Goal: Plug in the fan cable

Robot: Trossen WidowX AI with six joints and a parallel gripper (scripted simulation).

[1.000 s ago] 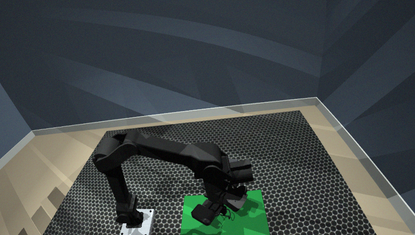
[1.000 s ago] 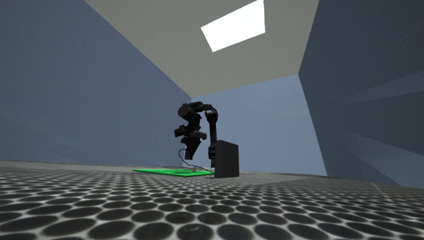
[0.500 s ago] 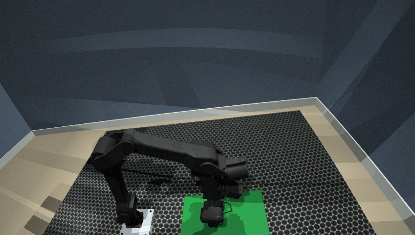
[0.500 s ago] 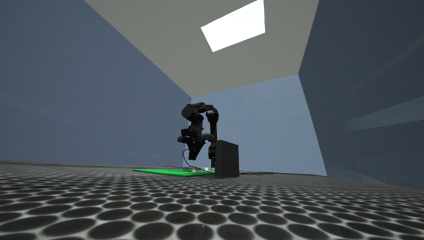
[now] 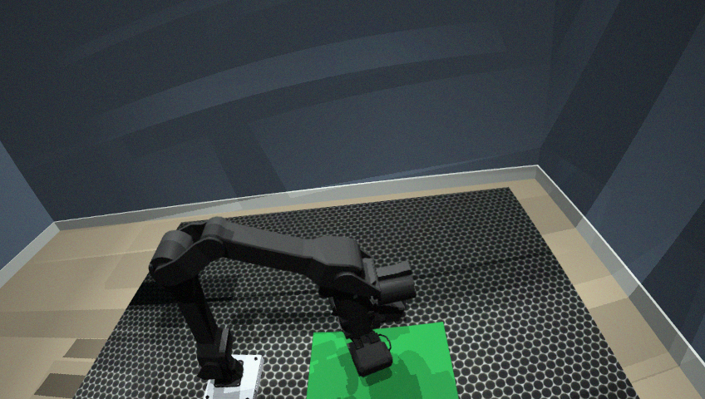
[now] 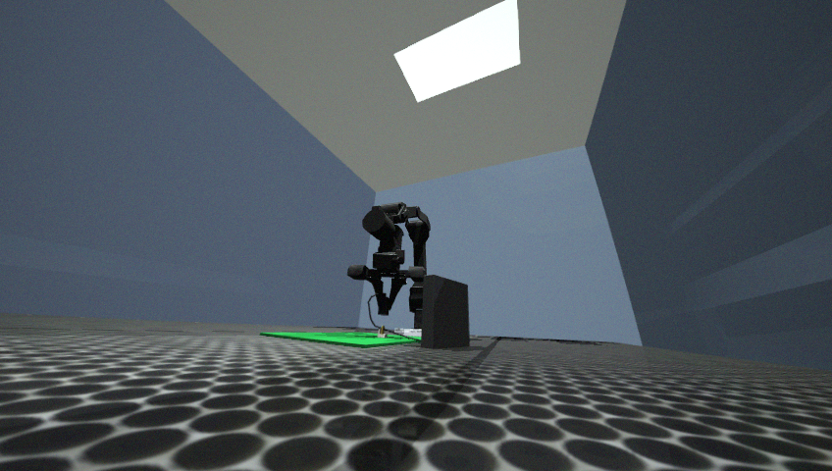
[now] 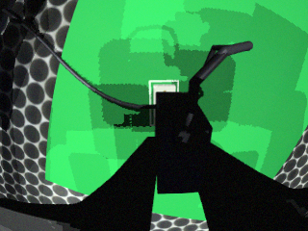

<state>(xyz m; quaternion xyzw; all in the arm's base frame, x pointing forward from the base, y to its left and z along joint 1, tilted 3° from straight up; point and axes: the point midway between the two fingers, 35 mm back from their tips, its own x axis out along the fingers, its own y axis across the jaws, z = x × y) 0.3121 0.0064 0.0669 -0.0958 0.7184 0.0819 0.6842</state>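
Now: the green board 20 mm ahead of my gripper tip, 40 mm to the right of it and 80 mm below it. From my gripper tip the other things lie so: black fan: 50 mm ahead, 150 mm to the left; fan cable plug: 10 mm ahead, 10 mm above.
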